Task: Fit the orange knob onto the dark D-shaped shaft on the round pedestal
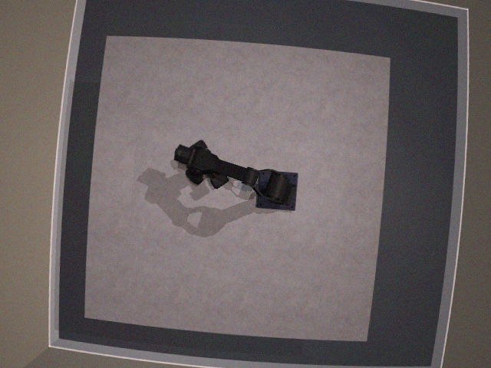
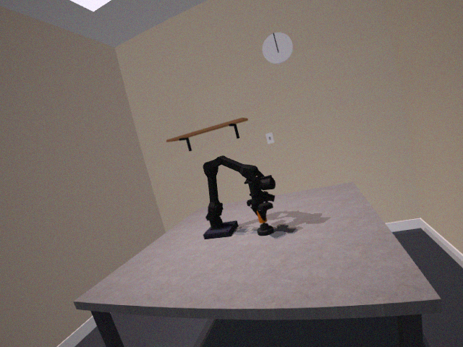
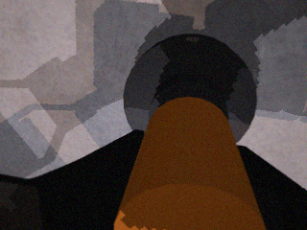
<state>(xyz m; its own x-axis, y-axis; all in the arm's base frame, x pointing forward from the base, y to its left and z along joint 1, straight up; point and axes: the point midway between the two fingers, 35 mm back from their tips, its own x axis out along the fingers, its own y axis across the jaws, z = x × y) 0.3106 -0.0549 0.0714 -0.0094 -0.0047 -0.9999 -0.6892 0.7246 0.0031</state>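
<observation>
Right now the orange knob is 2 cm above my gripper tip. Also, from my gripper tip: round dark pedestal (4 cm below).
</observation>
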